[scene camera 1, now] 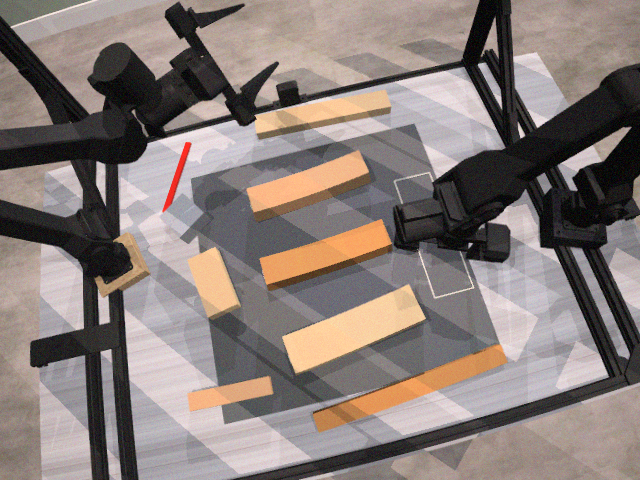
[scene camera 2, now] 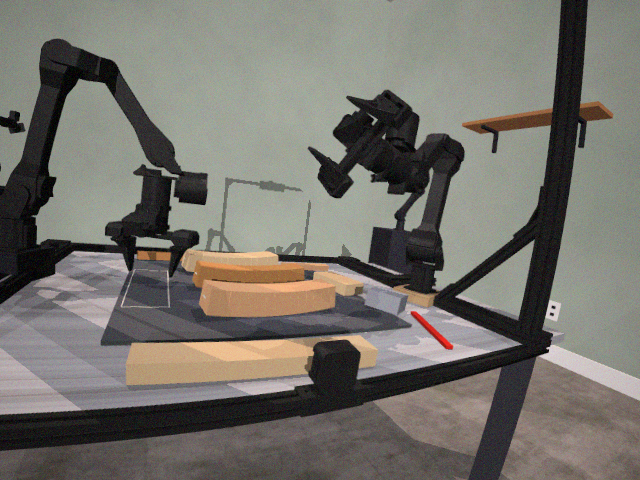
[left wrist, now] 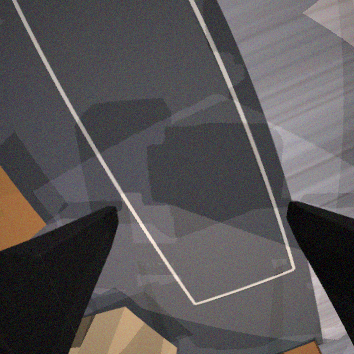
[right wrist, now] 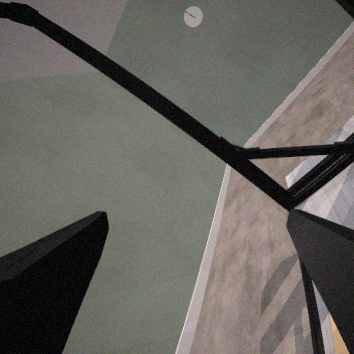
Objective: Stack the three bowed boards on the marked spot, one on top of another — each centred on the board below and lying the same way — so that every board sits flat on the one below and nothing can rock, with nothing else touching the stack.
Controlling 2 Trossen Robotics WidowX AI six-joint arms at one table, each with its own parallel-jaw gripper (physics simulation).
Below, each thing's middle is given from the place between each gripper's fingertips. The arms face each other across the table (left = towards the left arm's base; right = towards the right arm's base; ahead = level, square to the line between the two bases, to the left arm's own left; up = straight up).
The orange bowed board [scene camera 1: 343, 250] is 1 cm behind my left hand, 21 cm to the right of it and 1 cm above it. Also, from my left hand: grey block [scene camera 1: 183, 217] (12 cm behind, 49 cm to the right, 1 cm above); pale bowed board [scene camera 1: 336, 337] (13 cm ahead, 18 cm to the right, 1 cm above).
Right now the orange bowed board is 25 cm ahead of my right hand, 6 cm to the left of it and 29 cm below it. Round my right hand: grey block 14 cm ahead, 22 cm to the right, 30 cm below; then pale bowed board 39 cm ahead, 9 cm to the left, 29 cm below.
